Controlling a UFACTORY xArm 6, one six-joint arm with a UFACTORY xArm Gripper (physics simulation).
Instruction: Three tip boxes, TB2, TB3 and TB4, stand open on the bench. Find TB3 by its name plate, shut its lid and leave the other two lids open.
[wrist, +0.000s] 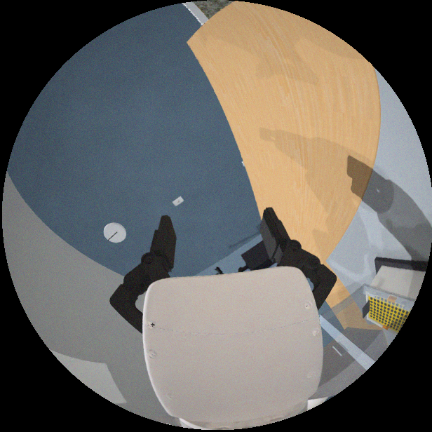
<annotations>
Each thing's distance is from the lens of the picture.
gripper (217, 222): 14 cm
grey mat (385, 224): 24 cm
</annotations>
